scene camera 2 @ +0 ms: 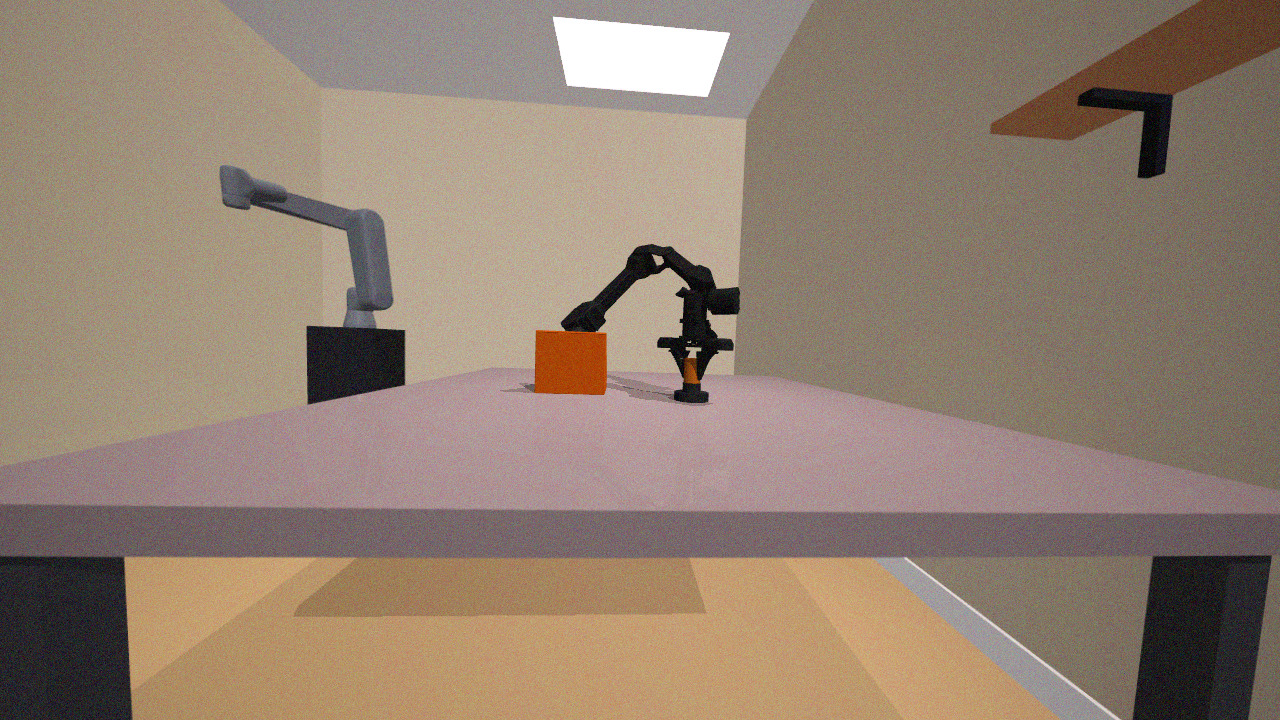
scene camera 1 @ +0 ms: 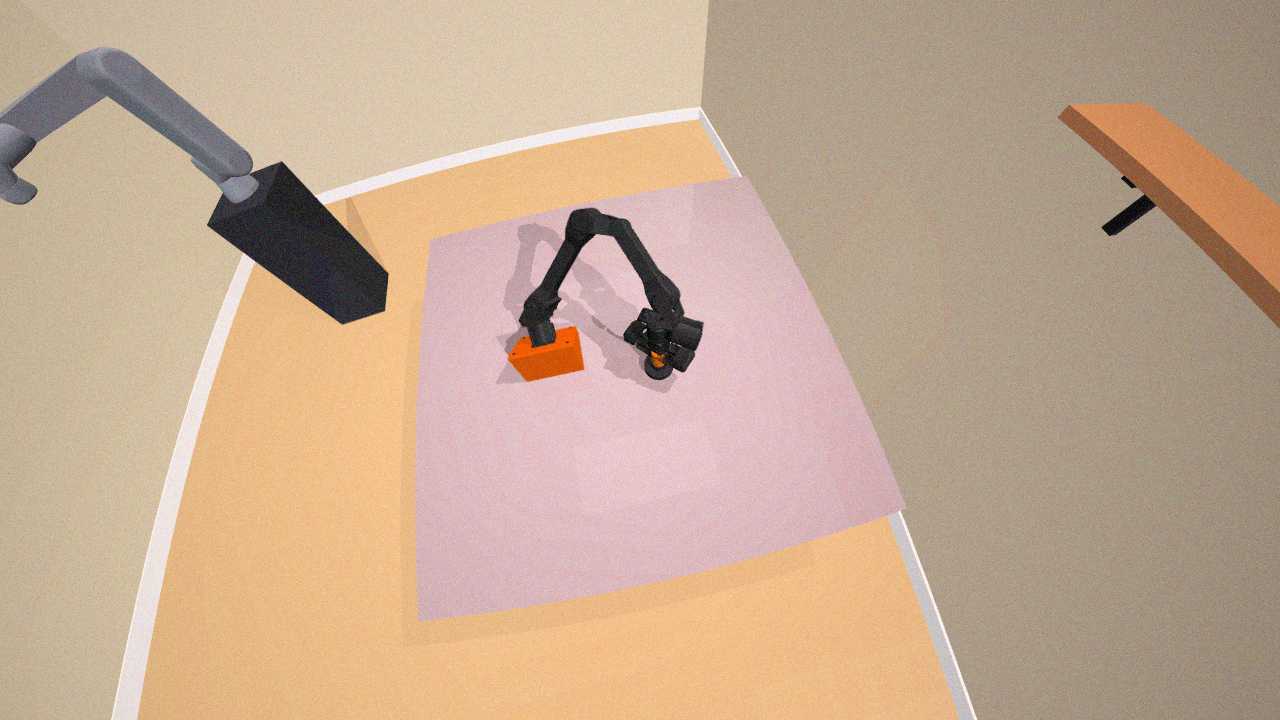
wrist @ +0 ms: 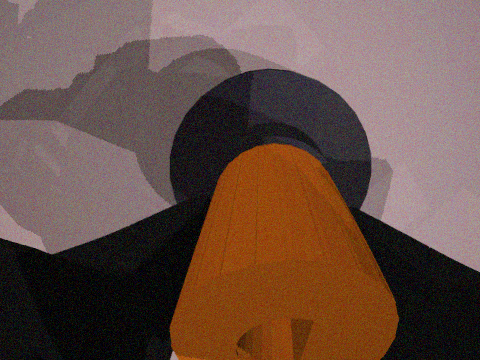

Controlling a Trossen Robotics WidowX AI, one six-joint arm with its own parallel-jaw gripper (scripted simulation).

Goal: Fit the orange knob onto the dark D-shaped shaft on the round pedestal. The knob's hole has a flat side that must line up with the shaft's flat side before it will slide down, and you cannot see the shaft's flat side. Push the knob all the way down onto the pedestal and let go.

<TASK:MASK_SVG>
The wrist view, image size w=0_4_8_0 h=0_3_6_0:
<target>my gripper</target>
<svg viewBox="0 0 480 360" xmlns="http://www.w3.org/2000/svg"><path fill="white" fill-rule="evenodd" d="M348 208L355 217L353 220L359 225L360 232L363 233L373 253L372 256L375 256L388 287L391 288L389 291L392 291L399 313L395 340L380 360L480 360L480 272L445 256L444 253L437 252L436 249L397 231L396 228L389 227L384 221L381 223L376 217L369 216L356 207ZM211 196L197 195L183 203L180 201L129 227L53 255L15 241L0 239L0 360L171 360L169 357L172 356L173 349L169 327L181 287L187 279L189 264L195 255L193 251L199 240L201 228L211 207Z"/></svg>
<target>orange knob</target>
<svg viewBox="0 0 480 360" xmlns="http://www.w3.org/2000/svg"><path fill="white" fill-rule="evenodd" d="M241 152L227 165L217 180L211 207L193 251L195 255L189 264L187 279L181 287L169 327L171 347L176 353L177 360L380 360L396 337L399 313L392 291L389 291L391 288L388 287L375 256L372 256L373 253L363 233L360 232L359 225L353 220L355 217L349 211L339 189L333 184L327 169L311 153L291 144L257 145Z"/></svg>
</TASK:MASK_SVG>
